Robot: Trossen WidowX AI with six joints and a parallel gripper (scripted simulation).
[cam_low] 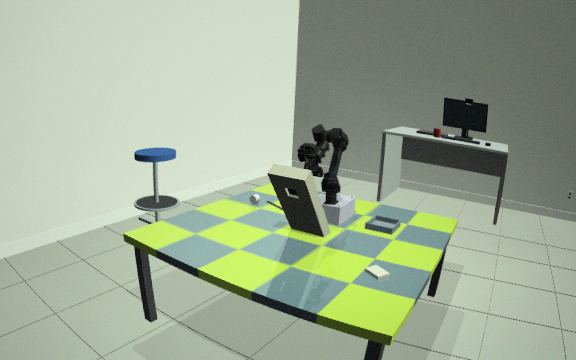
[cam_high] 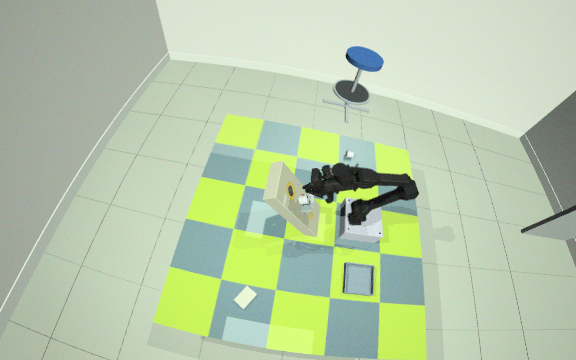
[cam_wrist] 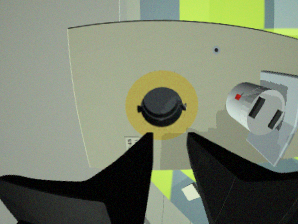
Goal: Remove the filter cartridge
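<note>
Right now my gripper tip is 2 cm past the round white filter cartridge, 1 cm to the left of it and 10 cm above it. From my gripper tip the other things lie so: dark grey tray 32 cm behind, 32 cm to the left, 29 cm below; then beige service panel 2 cm ahead, 12 cm below; then flat pale block 22 cm ahead, 42 cm to the left, 29 cm below.
</note>
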